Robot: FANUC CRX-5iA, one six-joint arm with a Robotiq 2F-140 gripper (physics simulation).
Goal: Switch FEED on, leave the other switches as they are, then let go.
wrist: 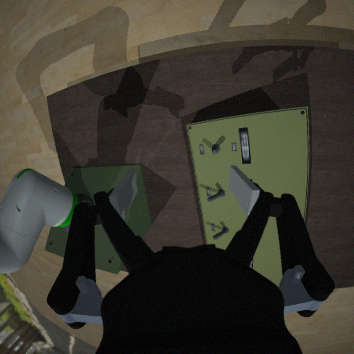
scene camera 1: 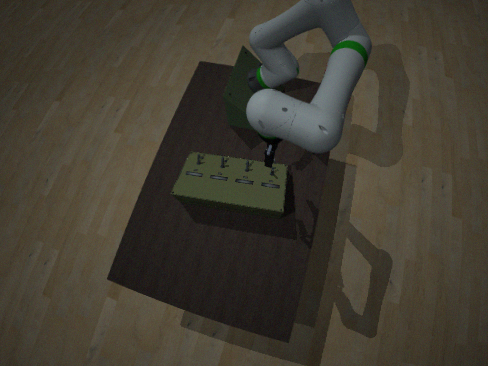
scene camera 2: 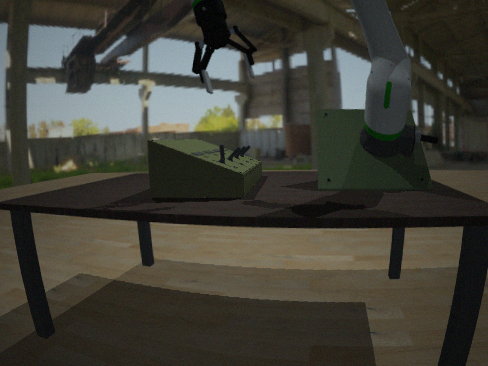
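Pixels of known places: gripper, between the fingertips: (wrist: 182, 177) (scene camera 2: 230, 84); arm's base, origin of its link: (scene camera 1: 257, 82) (scene camera 2: 381, 140).
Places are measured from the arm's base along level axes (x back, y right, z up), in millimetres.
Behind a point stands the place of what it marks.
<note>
The olive switch panel (scene camera 1: 230, 195) @(x -626, y -132, z 4 mm) (scene camera 2: 195, 172) @(x -478, y -338, z -73 mm) (wrist: 285, 185) @(x -606, y -202, z 3 mm) stands on the table with its sloped face up. The FEED switch (scene camera 1: 273, 171) @(x -443, y -262, z -14 mm) (scene camera 2: 222, 153) @(x -436, y -260, z -29 mm) (wrist: 215, 148) @(x -442, y -261, z -14 mm) is the end lever, beside the FEED nameplate (scene camera 1: 270, 185) @(x -506, y -273, z -27 mm) (wrist: 244, 145) @(x -506, y -273, z -28 mm). It leans up the slope, toward its nameplate and the ON mark (wrist: 234, 146) @(x -485, y -267, z -36 mm). The other three levers, among them one near FEED (scene camera 1: 248, 166) @(x -457, y -143, z -32 mm) (wrist: 216, 194) @(x -457, y -142, z -33 mm), lean the other way, down the slope. My gripper (scene camera 1: 269, 161) (scene camera 2: 230, 84) @(x -408, y -251, z 161 mm) (wrist: 182, 177) @(x -408, y -251, z 161 mm) is wide open and empty, held above the panel and apart from the levers.
A dark green box (scene camera 1: 236, 107) @(x -218, y 21, z 39 mm) (scene camera 2: 342, 150) @(x -129, y -50, z -31 mm) (wrist: 135, 200) @(x -206, y -62, z -67 mm) stands on the dark table (scene camera 1: 200, 270) @(x -981, y -121, z -141 mm) (scene camera 2: 280, 212) @(x -221, y -452, z -141 mm) (wrist: 165, 135) @(x -282, y -267, z -141 mm), beyond the switch panel in scene camera 1. A grey arm part with a green ring (scene camera 1: 280, 67) (scene camera 2: 387, 100) (wrist: 42, 197) is at this box.
</note>
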